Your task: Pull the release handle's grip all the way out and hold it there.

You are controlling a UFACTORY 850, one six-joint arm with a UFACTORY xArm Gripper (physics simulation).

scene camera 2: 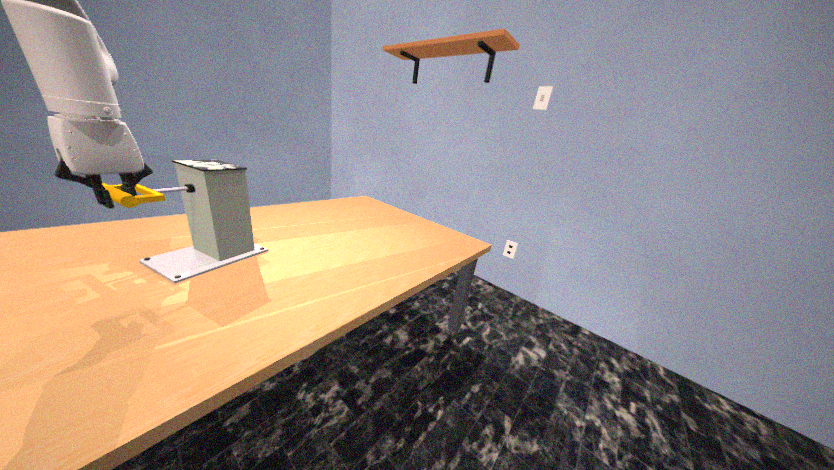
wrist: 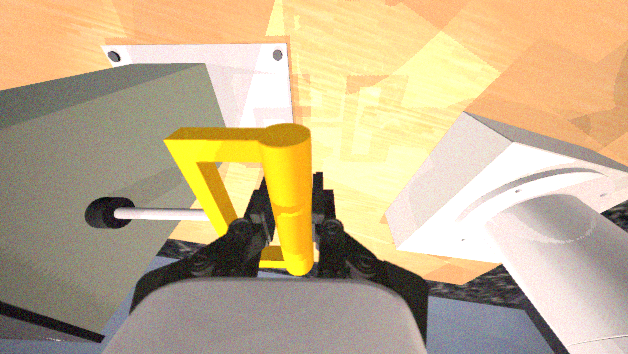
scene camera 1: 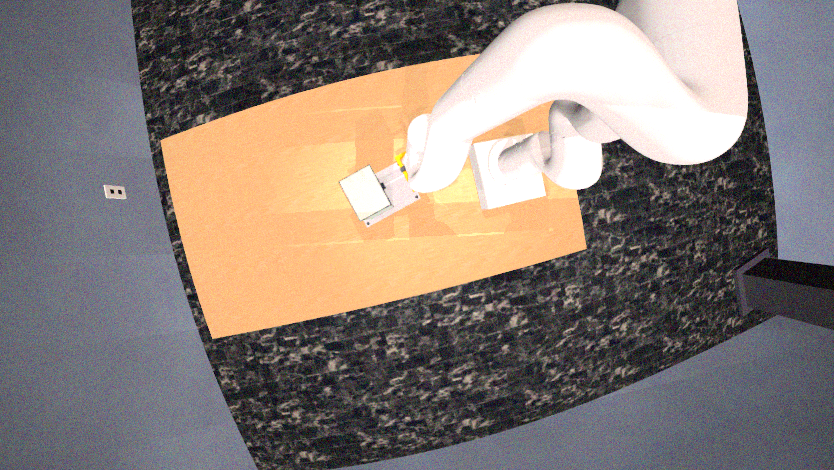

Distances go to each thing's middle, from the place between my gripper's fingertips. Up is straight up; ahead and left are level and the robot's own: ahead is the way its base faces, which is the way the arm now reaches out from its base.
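White base plate [scene camera 2: 179, 265]: my hand 150 mm short of it, 20 mm to the right of it, 180 mm above it.
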